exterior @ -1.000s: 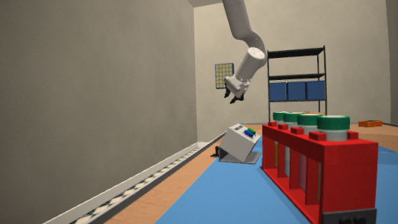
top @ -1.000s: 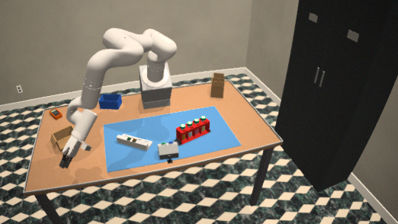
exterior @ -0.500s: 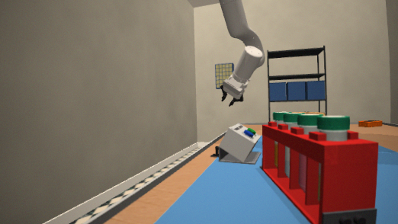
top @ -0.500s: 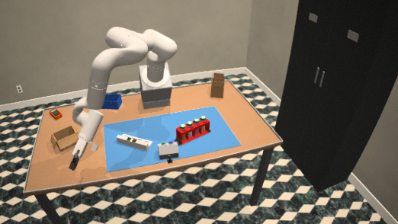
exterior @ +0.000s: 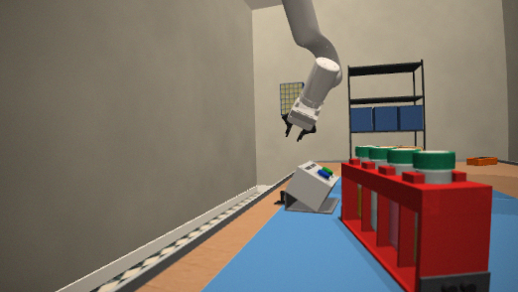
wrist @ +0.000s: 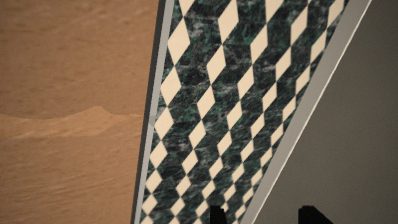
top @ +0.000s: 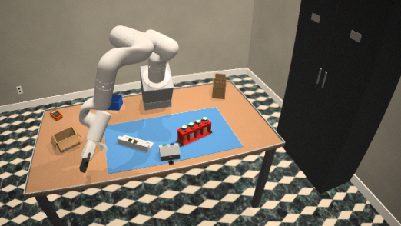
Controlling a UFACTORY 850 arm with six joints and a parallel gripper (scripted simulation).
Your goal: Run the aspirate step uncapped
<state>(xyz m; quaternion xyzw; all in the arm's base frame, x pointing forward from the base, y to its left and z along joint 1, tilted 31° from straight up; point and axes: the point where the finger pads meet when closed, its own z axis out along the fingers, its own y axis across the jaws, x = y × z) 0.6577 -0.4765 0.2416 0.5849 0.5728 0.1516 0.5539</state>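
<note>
My hand is 35 cm past the green cap, 74 cm to the right of it and 4 cm above it. The rest, counted from my hand: green ready key (20 cm behind, 46 cm to the left, 8 cm below); key housing (19 cm behind, 48 cm to the left, 10 cm below); blue cycle key (21 cm behind, 50 cm to the left, 8 cm below).
</note>
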